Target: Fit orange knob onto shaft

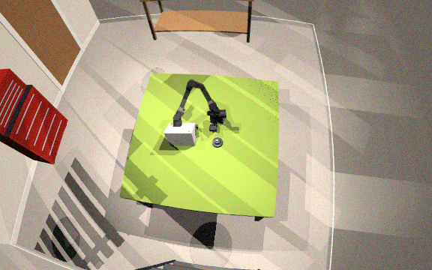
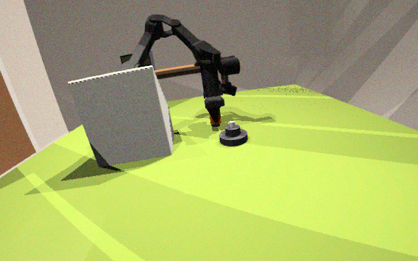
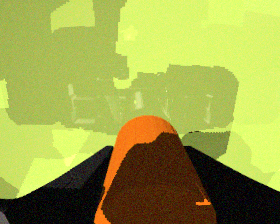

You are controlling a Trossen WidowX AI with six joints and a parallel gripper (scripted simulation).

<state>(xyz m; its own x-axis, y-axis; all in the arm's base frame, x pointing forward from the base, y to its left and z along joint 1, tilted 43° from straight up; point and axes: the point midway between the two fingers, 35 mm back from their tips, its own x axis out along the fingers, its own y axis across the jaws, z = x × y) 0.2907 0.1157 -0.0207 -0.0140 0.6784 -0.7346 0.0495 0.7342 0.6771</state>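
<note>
The orange knob is 3 cm above my gripper tip. The rest, counted from my gripper tip: round dark pedestal: 15 cm to the right, 3 cm ahead, 1 cm above.
</note>
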